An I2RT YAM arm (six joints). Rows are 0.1 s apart.
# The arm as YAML. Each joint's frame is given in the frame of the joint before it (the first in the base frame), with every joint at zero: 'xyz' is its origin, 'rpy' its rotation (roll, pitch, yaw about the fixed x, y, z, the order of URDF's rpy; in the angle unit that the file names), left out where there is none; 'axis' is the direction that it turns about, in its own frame. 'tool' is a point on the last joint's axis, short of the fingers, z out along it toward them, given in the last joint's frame.
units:
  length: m
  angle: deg
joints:
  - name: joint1
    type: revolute
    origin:
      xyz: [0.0, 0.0, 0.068]
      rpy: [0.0, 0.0, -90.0]
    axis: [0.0, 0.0, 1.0]
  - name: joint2
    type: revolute
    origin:
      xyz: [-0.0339, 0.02, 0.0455]
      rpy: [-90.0, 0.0, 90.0]
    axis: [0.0, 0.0, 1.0]
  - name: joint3
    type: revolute
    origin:
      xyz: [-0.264, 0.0, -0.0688]
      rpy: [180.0, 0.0, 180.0]
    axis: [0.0, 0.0, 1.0]
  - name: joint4
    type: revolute
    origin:
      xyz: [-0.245, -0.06, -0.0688]
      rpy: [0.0, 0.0, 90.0]
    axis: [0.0, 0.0, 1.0]
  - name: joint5
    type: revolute
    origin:
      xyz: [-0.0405, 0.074, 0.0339]
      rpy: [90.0, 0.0, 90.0]
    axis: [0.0, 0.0, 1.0]
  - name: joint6
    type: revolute
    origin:
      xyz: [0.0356, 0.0, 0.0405]
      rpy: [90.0, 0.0, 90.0]
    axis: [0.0, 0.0, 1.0]
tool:
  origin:
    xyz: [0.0, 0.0, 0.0]
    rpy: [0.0, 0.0, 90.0]
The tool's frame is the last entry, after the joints.
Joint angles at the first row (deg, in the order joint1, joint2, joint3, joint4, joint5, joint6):
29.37 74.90 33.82 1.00 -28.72 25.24
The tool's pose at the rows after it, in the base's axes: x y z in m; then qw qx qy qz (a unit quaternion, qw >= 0):
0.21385, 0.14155, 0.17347, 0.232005, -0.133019, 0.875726, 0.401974
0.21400, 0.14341, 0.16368, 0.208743, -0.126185, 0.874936, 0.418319
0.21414, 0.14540, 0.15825, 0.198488, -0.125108, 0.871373, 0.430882
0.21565, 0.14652, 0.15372, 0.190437, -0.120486, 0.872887, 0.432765
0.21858, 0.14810, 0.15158, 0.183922, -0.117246, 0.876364, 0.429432
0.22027, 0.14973, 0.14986, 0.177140, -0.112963, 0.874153, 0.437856
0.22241, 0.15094, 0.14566, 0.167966, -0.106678, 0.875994, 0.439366
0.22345, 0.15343, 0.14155, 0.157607, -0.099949, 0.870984, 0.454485
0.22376, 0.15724, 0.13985, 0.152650, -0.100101, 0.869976, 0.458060
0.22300, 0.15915, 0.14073, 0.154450, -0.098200, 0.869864, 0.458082
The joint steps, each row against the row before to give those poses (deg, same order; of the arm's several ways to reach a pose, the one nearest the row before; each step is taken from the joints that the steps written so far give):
-0.01 2.05 -1.02 1.34 -2.66 1.16
0.06 2.15 -0.88 2.22 -2.39 1.78
0.19 1.38 -0.61 2.23 -1.56 1.09
0.01 1.36 -0.01 0.82 -0.39 0.61
0.00 1.24 0.78 -0.49 0.11 0.07
0.02 0.96 0.15 1.09 -0.97 1.09
-0.05 1.44 0.25 0.53 -0.40 0.73
0.19 1.45 -0.35 2.67 -1.57 2.05
0.65 0.91 0.24 0.89 -0.17 0.78
0.48 -0.13 -0.02 0.41 0.55 0.68

